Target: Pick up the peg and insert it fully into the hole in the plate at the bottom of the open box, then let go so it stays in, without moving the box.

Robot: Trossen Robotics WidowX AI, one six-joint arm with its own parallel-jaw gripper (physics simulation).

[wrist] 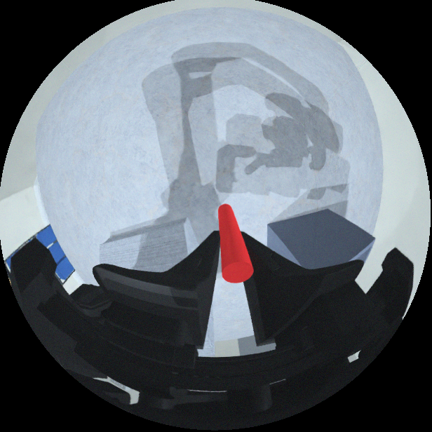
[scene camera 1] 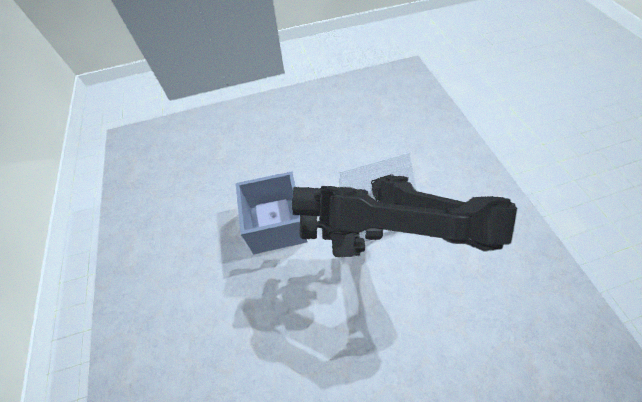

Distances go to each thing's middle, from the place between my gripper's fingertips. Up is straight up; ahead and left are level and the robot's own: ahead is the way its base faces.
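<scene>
There's a blue-grey box (scene camera 1: 250, 193) that's 14 cm ahead of my hand, 16 cm to the right of it and 4 cm below it, and then there's the red peg (wrist: 236, 267), which is 1 cm to the left of my hand.
</scene>
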